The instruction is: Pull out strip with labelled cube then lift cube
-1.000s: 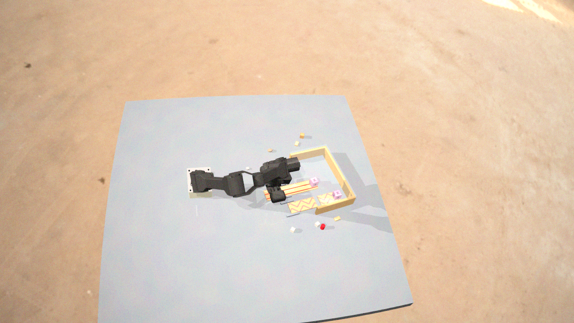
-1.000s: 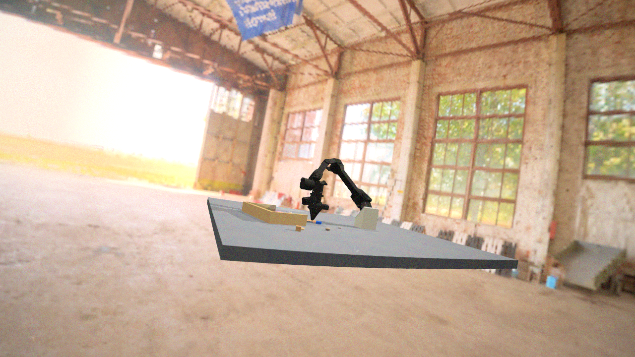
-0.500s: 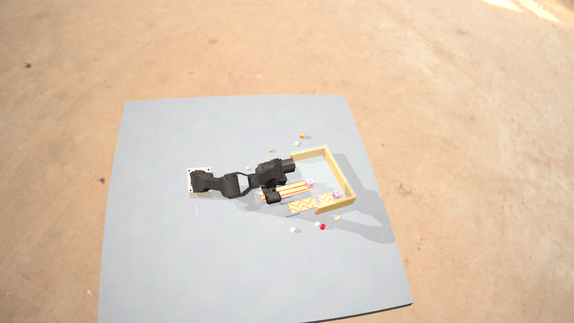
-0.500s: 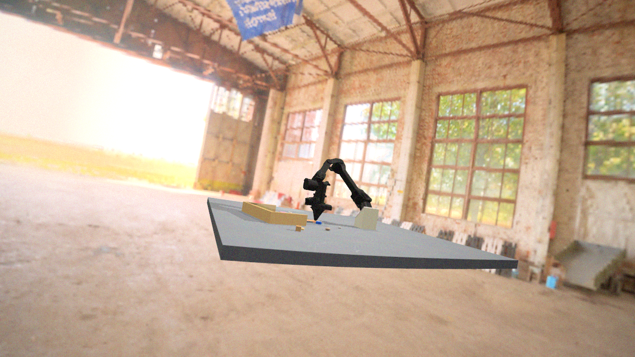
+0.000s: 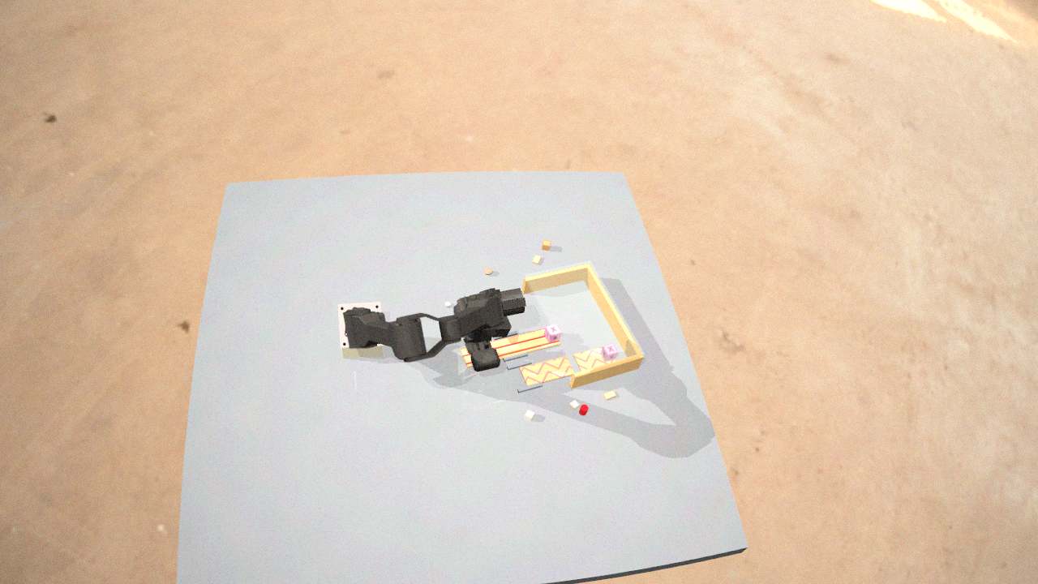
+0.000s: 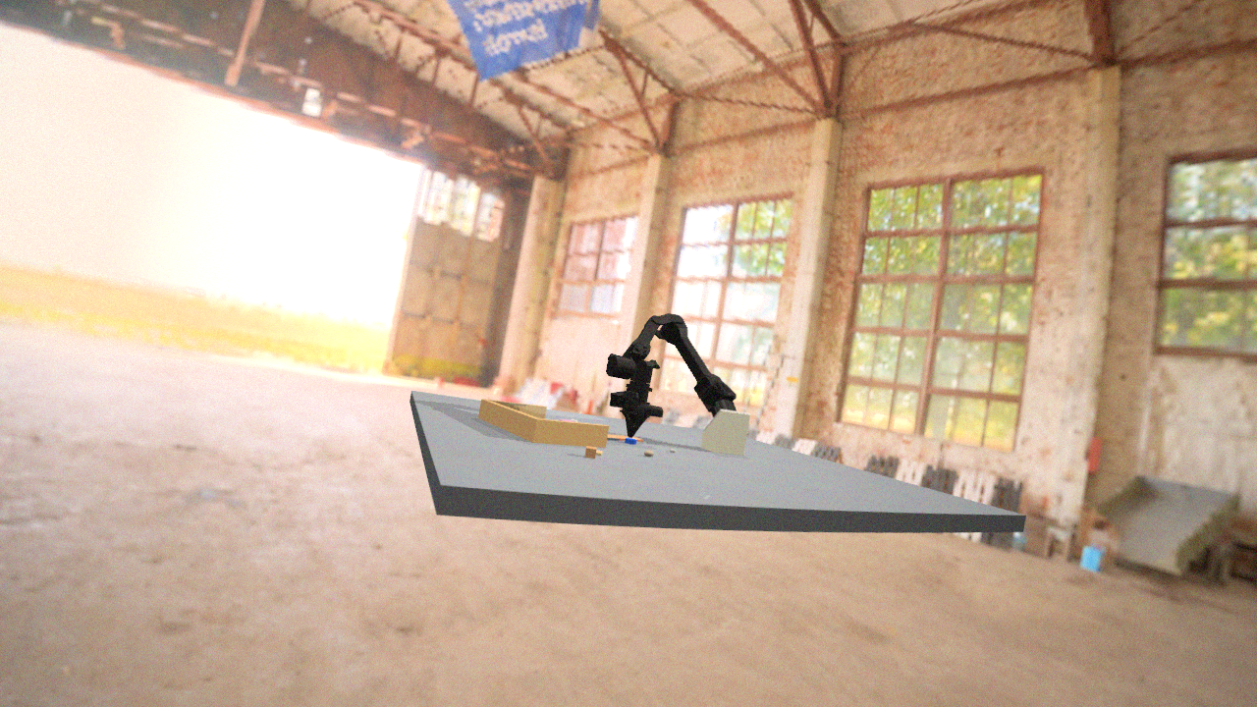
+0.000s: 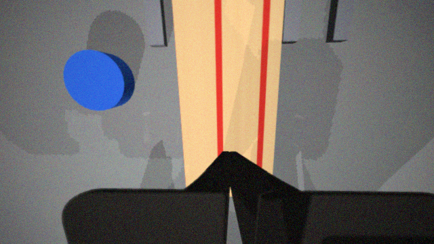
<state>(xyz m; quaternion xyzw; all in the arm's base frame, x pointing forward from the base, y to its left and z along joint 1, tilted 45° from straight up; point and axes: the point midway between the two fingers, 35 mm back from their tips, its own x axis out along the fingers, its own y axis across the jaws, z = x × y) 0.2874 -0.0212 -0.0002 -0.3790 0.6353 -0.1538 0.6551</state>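
Right now the blue disc is 2 cm ahead of my gripper tip and 8 cm to the left of it. Also, from my gripper tip: red cylinder: 26 cm ahead, 15 cm to the right, 1 cm above; then orange cube: 20 cm ahead, 38 cm to the left; then zigzag strip: 18 cm ahead, 4 cm to the right.
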